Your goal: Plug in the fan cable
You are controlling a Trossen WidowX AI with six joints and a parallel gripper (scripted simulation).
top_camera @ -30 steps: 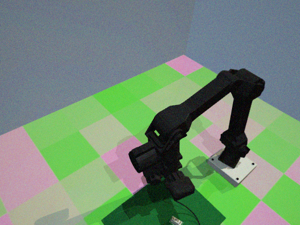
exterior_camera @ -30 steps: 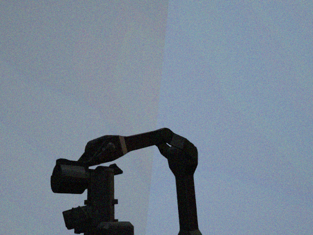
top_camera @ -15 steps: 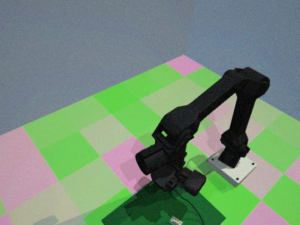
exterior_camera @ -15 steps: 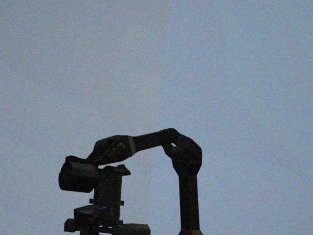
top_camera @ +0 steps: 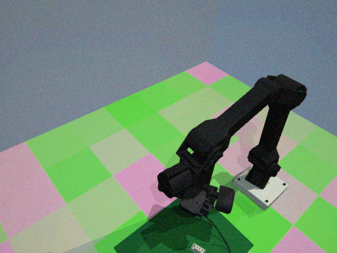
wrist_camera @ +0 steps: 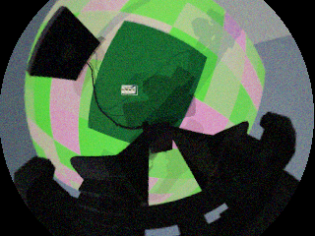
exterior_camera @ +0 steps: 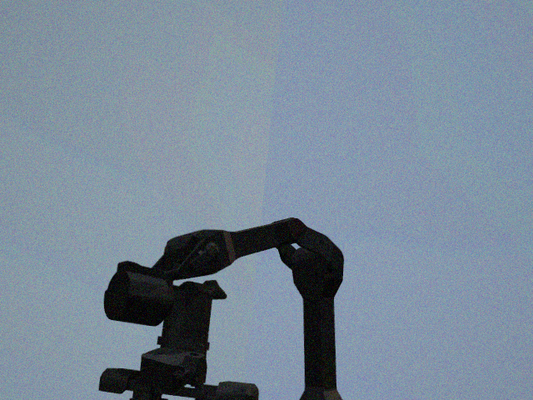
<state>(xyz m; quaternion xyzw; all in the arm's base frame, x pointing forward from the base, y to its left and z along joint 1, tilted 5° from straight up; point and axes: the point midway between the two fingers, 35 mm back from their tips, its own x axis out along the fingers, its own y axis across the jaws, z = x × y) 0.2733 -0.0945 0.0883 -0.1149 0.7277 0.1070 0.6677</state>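
Right now my gripper tip is 60 mm short of the dark green board, 30 mm to the right of it and 110 mm above it. Round my gripper tip: black fan (110 mm ahead, 200 mm to the left, 30 mm below); then header (50 mm ahead, 60 mm to the left, 90 mm below); then black plug (10 mm behind).
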